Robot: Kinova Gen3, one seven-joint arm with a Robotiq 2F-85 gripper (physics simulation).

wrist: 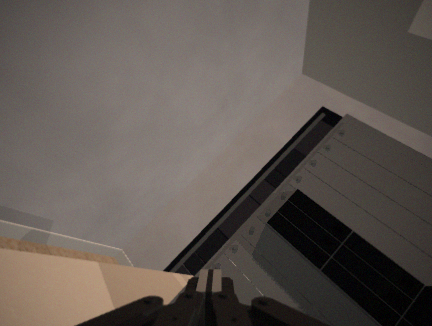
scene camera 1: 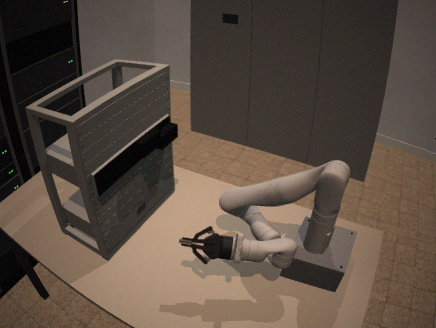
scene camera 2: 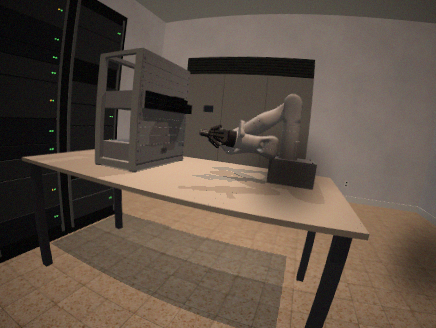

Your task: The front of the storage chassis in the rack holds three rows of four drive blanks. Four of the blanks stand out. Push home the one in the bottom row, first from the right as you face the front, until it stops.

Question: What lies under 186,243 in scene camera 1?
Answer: My gripper.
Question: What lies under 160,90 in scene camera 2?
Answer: A grey rack.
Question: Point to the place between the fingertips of my gripper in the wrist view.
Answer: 211,284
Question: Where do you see a grey rack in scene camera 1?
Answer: At 118,150
